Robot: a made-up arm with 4 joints. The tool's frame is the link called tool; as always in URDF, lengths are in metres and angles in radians. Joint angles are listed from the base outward. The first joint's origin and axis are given. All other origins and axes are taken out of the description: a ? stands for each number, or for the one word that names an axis. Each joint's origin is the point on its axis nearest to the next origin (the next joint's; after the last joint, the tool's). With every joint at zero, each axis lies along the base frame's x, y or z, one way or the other. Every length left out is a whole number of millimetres.
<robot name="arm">
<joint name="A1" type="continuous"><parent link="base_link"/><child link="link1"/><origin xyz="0.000 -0.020 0.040"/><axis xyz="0 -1 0"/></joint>
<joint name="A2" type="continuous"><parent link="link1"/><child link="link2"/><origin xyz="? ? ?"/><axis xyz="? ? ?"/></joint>
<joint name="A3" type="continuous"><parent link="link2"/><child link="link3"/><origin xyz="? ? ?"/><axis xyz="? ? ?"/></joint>
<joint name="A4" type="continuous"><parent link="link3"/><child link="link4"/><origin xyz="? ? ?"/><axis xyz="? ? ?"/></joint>
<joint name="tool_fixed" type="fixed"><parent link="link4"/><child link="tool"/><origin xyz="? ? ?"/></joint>
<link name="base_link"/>
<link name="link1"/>
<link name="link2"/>
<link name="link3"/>
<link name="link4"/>
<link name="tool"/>
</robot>
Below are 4 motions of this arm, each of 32 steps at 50 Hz.
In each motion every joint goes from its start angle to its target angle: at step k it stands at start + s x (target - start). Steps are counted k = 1, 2, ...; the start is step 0. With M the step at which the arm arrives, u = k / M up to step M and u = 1 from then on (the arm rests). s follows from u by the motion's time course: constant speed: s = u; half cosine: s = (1 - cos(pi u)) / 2; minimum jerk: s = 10 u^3 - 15 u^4 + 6 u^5.
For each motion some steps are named. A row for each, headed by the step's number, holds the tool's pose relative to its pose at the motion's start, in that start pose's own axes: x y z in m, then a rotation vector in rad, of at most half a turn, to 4 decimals.
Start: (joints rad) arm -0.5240 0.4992 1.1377 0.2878
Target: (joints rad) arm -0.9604 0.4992 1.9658 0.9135
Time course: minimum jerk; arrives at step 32
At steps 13, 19, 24, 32:
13: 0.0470 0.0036 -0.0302 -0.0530 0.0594 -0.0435
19: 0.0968 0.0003 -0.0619 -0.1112 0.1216 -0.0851
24: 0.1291 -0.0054 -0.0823 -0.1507 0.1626 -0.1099
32: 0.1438 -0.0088 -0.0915 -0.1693 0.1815 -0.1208

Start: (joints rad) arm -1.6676 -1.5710 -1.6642 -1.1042
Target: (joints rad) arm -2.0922 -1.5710 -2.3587 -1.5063
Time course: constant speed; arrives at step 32
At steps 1, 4, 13, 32:
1: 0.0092 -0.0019 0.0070 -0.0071 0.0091 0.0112
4: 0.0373 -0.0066 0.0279 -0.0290 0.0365 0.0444
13: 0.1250 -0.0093 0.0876 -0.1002 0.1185 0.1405
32: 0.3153 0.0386 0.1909 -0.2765 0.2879 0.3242

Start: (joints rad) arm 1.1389 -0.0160 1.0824 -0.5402
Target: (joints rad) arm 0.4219 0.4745 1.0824 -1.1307
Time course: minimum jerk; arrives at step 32
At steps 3, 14, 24, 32:
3: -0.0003 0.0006 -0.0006 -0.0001 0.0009 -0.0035
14: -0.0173 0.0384 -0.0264 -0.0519 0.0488 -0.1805
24: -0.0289 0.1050 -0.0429 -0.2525 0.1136 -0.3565
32: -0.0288 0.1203 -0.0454 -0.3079 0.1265 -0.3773

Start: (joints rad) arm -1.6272 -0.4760 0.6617 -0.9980
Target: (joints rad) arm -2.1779 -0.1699 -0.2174 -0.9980
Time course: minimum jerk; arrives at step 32
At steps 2, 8, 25, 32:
2: 0.0002 0.0000 -0.0001 0.0005 0.0030 -0.0007
8: 0.0104 -0.0005 -0.0072 0.0239 0.1421 -0.0328
25: 0.1054 -0.0168 -0.1368 0.2619 1.2907 -0.2243
32: 0.1108 -0.0183 -0.1554 0.2871 1.3938 -0.2362

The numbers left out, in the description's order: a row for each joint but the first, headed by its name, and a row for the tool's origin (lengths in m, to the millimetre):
A2: xyz -0.120 0.000 0.330, axis 1 0 0
A3: xyz 0.000 -0.270 -0.030, axis 0 -1 0
A4: xyz -0.160 0.000 -0.080, axis 0 1 0
tool: xyz 0.030 0.000 0.010

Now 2 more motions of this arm.
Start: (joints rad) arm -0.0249 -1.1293 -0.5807 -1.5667
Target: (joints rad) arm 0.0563 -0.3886 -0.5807 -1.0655
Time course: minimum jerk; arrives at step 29
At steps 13, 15, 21, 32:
13: -0.0788 0.0150 -0.0382 0.1685 0.1825 -0.2490
15: -0.1029 0.0252 -0.0506 0.2337 0.2374 -0.3206
21: -0.1612 0.0635 -0.0824 0.4281 0.3700 -0.4865
32: -0.1817 0.0830 -0.0945 0.5145 0.4176 -0.5431

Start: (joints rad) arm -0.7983 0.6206 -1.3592 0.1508
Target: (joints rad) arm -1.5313 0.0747 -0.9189 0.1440
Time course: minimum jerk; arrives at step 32
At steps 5, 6, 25, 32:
5: -0.0067 0.0041 0.0043 0.0114 0.0045 -0.0171
6: -0.0109 0.0067 0.0072 0.0184 0.0076 -0.0280
25: -0.1349 0.0998 0.2376 0.1075 0.2363 -0.5260
32: -0.1371 0.1032 0.2631 0.0947 0.2627 -0.5608

